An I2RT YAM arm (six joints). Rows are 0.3 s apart.
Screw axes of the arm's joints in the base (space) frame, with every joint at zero. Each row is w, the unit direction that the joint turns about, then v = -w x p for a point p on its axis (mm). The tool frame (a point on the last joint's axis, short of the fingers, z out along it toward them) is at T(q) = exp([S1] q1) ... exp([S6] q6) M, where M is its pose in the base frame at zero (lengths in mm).
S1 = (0, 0, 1, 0.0, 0.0, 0.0)
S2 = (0, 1, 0, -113.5, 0.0, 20.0)
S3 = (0, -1, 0, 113.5, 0.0, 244.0)
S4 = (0, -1, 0, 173.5, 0.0, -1.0)
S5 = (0, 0, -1, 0.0, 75.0, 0.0)
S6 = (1, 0, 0, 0.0, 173.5, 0.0)
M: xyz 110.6 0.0 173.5 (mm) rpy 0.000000 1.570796 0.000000 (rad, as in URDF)
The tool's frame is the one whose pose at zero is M.
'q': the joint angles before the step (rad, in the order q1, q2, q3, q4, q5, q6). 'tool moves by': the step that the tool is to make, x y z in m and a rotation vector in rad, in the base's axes. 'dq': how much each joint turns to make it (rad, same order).
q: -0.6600, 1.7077, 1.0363, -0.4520, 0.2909, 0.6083
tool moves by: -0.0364, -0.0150, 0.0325, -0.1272, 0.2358, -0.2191
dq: -0.0798, -0.0616, 0.0723, -0.2490, 0.2833, 0.0381
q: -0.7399, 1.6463, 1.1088, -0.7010, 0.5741, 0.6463
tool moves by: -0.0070, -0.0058, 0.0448, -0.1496, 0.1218, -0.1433
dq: -0.0090, -0.0154, 0.1516, -0.2121, 0.2245, 0.0893
